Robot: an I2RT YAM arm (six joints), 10 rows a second.
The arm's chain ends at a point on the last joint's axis. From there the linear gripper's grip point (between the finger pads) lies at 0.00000 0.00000 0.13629 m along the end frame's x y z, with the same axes.
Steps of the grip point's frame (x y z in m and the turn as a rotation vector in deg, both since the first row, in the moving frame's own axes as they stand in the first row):
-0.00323 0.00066 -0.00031 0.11 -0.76 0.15
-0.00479 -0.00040 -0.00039 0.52 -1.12 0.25
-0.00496 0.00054 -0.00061 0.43 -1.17 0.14
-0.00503 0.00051 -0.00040 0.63 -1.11 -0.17
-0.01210 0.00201 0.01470 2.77 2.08 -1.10
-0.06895 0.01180 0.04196 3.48 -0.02 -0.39
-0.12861 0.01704 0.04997 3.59 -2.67 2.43
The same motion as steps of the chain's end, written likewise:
-0.00142 0.00092 -0.00030 0.11 -0.76 0.15
-0.00213 0.00084 -0.00036 0.52 -1.12 0.25
-0.00218 0.00157 -0.00058 0.43 -1.17 0.14
-0.00239 0.00200 -0.00037 0.63 -1.11 -0.17
-0.01698 0.00864 0.01495 2.77 2.08 -1.10
-0.06887 0.02007 0.04221 3.48 -0.02 -0.39
-0.12245 0.02570 0.05039 3.59 -2.67 2.43

